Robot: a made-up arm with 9 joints. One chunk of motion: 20 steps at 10 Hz.
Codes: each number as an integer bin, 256 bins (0 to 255) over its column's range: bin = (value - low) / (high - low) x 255, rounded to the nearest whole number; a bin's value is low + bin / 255 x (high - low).
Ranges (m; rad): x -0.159..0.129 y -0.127..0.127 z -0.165..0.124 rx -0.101..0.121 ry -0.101..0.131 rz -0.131..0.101
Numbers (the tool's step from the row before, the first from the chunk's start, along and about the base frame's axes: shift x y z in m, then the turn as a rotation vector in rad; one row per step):
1: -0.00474 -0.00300 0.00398 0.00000 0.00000 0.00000
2: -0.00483 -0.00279 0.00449 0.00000 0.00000 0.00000
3: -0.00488 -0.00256 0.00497 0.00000 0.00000 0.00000
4: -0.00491 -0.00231 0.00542 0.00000 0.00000 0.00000
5: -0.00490 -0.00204 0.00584 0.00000 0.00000 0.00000
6: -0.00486 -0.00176 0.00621 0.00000 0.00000 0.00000
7: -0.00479 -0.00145 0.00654 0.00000 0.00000 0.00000
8: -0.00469 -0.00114 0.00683 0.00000 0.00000 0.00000
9: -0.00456 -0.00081 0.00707 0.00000 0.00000 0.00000
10: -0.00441 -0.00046 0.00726 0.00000 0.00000 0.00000
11: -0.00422 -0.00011 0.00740 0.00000 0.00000 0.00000
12: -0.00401 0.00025 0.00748 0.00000 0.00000 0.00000
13: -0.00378 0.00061 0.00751 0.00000 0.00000 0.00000
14: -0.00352 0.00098 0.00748 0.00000 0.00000 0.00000
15: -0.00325 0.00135 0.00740 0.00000 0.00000 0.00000
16: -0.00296 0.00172 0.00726 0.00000 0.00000 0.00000
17: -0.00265 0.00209 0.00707 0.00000 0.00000 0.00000
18: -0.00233 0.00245 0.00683 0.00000 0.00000 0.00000
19: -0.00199 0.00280 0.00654 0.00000 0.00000 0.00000
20: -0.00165 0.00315 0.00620 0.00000 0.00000 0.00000
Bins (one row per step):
1: 137 124 149 116 111 144
2: 137 125 150 116 111 144
3: 136 125 150 116 111 144
4: 136 125 150 116 111 144
5: 136 125 151 116 111 144
6: 136 126 151 116 111 144
7: 137 126 151 116 111 144
8: 137 126 152 116 111 144
9: 137 127 152 116 111 144
10: 137 127 152 116 111 144
11: 137 127 152 116 111 144
12: 137 128 152 116 111 144
13: 137 128 152 116 111 144
14: 138 128 152 116 111 144
15: 138 129 152 116 111 144
16: 138 129 152 116 111 144
17: 138 130 152 116 111 144
18: 139 130 152 116 111 144
19: 139 130 151 116 111 144
20: 139 131 151 116 111 144

